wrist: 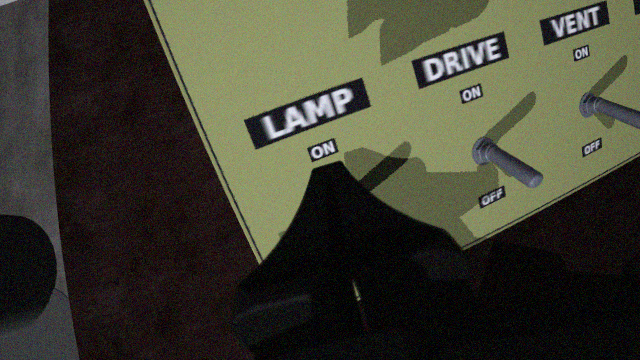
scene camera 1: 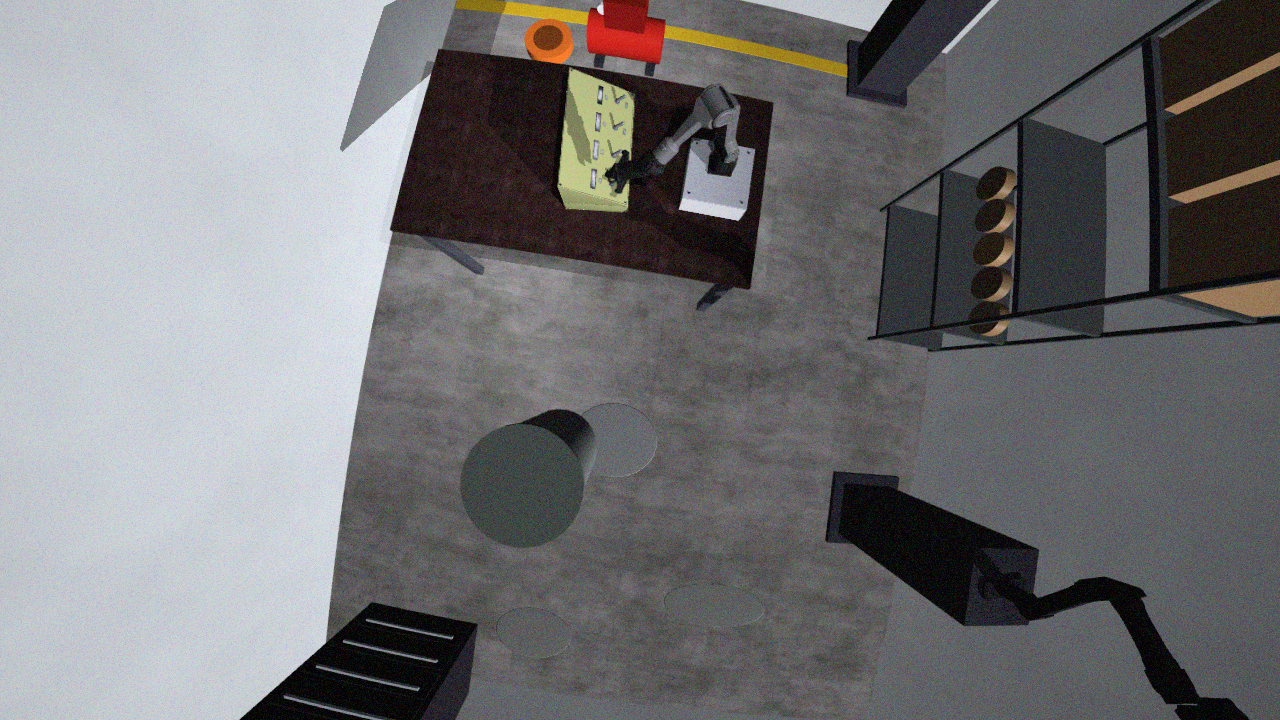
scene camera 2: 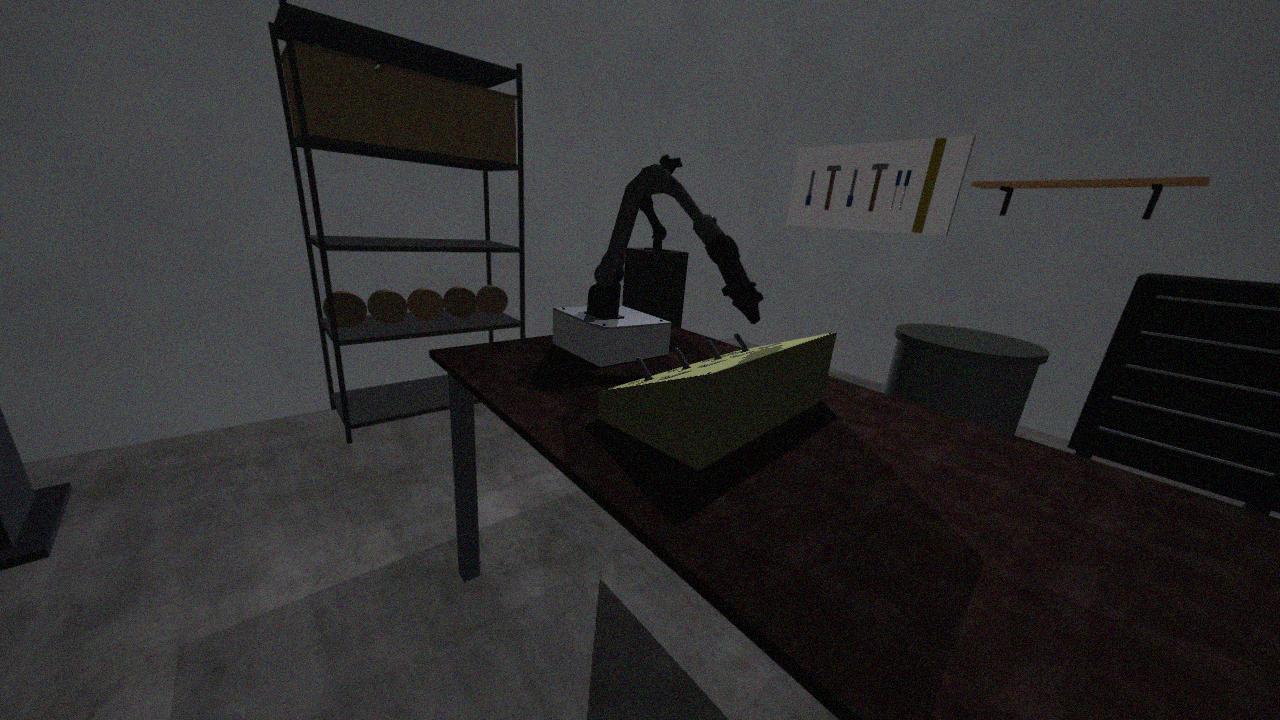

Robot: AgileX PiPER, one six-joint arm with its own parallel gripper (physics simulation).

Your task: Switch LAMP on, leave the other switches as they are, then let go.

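The yellow-green switch panel (scene camera 1: 574, 179) (scene camera 2: 716, 411) (wrist: 225, 75) slopes on the table. My gripper (scene camera 1: 611, 176) (scene camera 2: 753, 317) (wrist: 332, 182) is shut, its fingertips together just below LAMP's ON label in the wrist view. In scene camera 2 it hangs slightly above the LAMP lever (scene camera 2: 741, 342), with a small gap. That lever leans the same way as the others there; in the wrist view my gripper hides it. The DRIVE lever (wrist: 510, 165) points toward OFF. The VENT lever (wrist: 612, 110) leans to the OFF side, its end cut off by the frame edge.
The dark table (scene camera 1: 483, 179) (scene camera 2: 895, 537) bears the panel and my arm's white base block (scene camera 1: 702, 201) (scene camera 2: 608, 344). A red tank (scene camera 1: 626, 37) and an orange object (scene camera 1: 548, 49) stand beyond the table. A shelf rack (scene camera 2: 520, 205) and a round bin (scene camera 2: 966, 376) stand farther off.
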